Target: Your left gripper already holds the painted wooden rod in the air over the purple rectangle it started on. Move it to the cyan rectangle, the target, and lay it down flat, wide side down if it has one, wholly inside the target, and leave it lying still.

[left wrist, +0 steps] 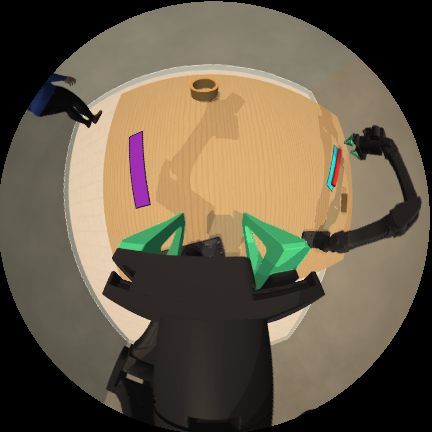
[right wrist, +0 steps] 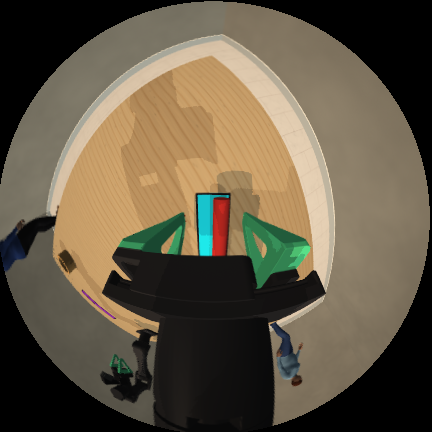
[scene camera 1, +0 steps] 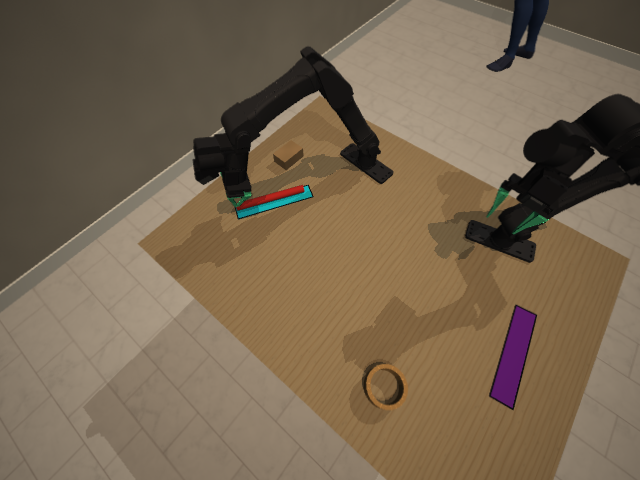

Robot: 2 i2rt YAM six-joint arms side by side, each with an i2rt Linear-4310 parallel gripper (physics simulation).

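Places are measured from the left arm's base along level axes (x ahead, y left, z up), in centimetres.
Where they show: left gripper, between the fingertips: [left wrist: 213, 217] [right wrist: 117, 355] [scene camera 1: 499, 224]; right gripper, between the fingertips: [left wrist: 346, 146] [right wrist: 213, 216] [scene camera 1: 234, 198]; left arm's base, origin of its link: [left wrist: 191, 253] [right wrist: 145, 331] [scene camera 1: 499, 241]; right arm's base, origin of its link: [left wrist: 315, 238] [scene camera 1: 366, 163].
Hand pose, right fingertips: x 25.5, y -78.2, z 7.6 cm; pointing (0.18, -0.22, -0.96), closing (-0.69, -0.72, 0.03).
Things, the pixels of their centre, and the offset from my right fingertips. "*": a spot on its surface instead.
- red rod, middle of its body: [right wrist: 218, 259] [scene camera 1: 270, 197] [left wrist: 336, 165] dx -8.4, dy +6.6, dz -6.3 cm
- cyan rectangle, a spot on its surface: [right wrist: 205, 220] * dx -1.6, dy +3.0, dz -7.4 cm
- purple rectangle, a spot on its surface: [scene camera 1: 513, 356] [left wrist: 136, 163] [right wrist: 96, 304] * dx +7.0, dy +87.4, dz -7.5 cm
- small brown block, middle of its body: [scene camera 1: 288, 155] [left wrist: 345, 202] dx -27.0, dy +3.3, dz -5.6 cm
- orange-brown ring, middle of its body: [scene camera 1: 384, 386] [left wrist: 203, 88] [right wrist: 65, 261] dx +28.1, dy +59.8, dz -5.1 cm
The red rod [scene camera 1: 271, 197] [left wrist: 337, 167] [right wrist: 220, 225] lies flat along one long side of the cyan rectangle [scene camera 1: 279, 204] [left wrist: 332, 170] [right wrist: 205, 220]. In the right wrist view it is close against the right border; whether its edge covers that border I cannot tell. My right gripper [scene camera 1: 239, 201] [left wrist: 346, 146] [right wrist: 213, 216] is open above the rod's left end in scene camera 1, with a finger on each side and no grip on it. My left gripper [scene camera 1: 500, 224] [left wrist: 213, 217] is open and empty, high over its own arm's base. The purple rectangle [scene camera 1: 513, 356] [left wrist: 139, 170] [right wrist: 98, 304] is bare.
A small brown block [scene camera 1: 287, 155] [left wrist: 344, 203] stands behind the cyan rectangle, near the right arm. An orange-brown ring [scene camera 1: 386, 406] [left wrist: 204, 95] lies near the table's front edge in scene camera 1. A person's legs [scene camera 1: 522, 31] show on the floor beyond the table.
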